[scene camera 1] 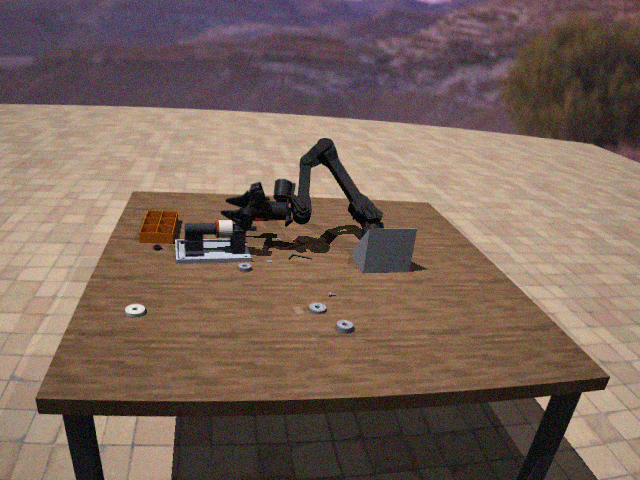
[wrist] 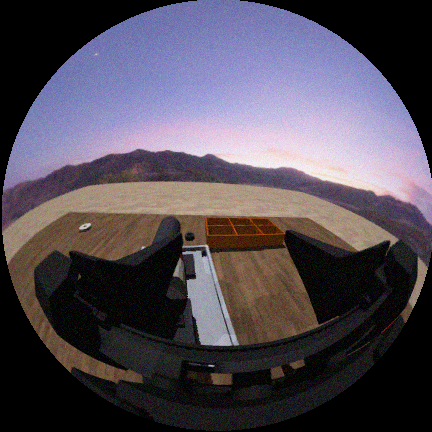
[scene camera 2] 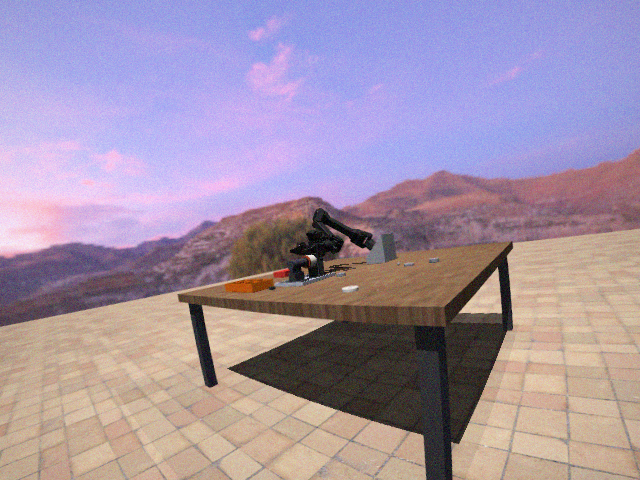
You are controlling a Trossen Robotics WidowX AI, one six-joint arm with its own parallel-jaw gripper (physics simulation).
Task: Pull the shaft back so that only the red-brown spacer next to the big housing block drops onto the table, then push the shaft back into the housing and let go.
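Places are measured from the arm's base along level axes (x back, y left, z down), in millimetres.
Where they show: gripper, fingertip midpoint: (scene camera 1: pixel 223 206) (wrist: pixel 234 236) (scene camera 2: pixel 295 251); arm's base, origin of the base link: (scene camera 1: pixel 375 241) (scene camera 2: pixel 375 248).
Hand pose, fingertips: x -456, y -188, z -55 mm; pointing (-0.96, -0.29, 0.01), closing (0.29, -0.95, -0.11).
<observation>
Each offset is from my fingertips to the top centre of the thing. "*": to the spot under its first point.
My gripper (scene camera 1: pixel 223 206) (scene camera 2: pixel 292 250) (wrist: pixel 234 236) is open and empty, above and behind the fixture. The fixture's pale base plate (scene camera 1: pixel 214 260) (scene camera 2: pixel 289 283) (wrist: pixel 212 305) carries a dark left block (scene camera 1: pixel 194 244) (scene camera 2: pixel 296 271) with a thick dark cylinder (scene camera 1: pixel 200 227) (wrist: pixel 169 227), and a dark right block (scene camera 1: pixel 238 242). A thin red-orange ring {dx -27, dy +69, dz +22 mm} (scene camera 1: pixel 217 227) sits against the cylinder's right end. A white spacer {* dx -4, dy +92, dz +36 mm} (scene camera 1: pixel 225 227) (scene camera 2: pixel 312 260) lies between it and the right block. A thin shaft end {* dx +83, dy +78, dz +47 mm} (scene camera 1: pixel 252 228) sticks out at the right. In the wrist view, the left finger hides much of this.
An orange compartment tray {dx -201, dy -121, dz +94 mm} (scene camera 1: pixel 158 227) (scene camera 2: pixel 249 285) (wrist: pixel 245 241) stands beyond the fixture. A small black part {dx -211, dy +28, dz +119 mm} (scene camera 1: pixel 157 247) (wrist: pixel 189 236) lies near it. A grey wedge (scene camera 1: pixel 388 250) (scene camera 2: pixel 382 249) stands near the arm base. Loose rings {dx -276, dy +410, dz +120 mm} (scene camera 1: pixel 135 310) {dx +189, dy +450, dz +120 mm} (scene camera 1: pixel 317 307) {dx +229, dy +552, dz +115 mm} (scene camera 1: pixel 344 326) and a hex key {dx +229, dy +141, dz +125 mm} (scene camera 1: pixel 299 256) lie on the table.
</observation>
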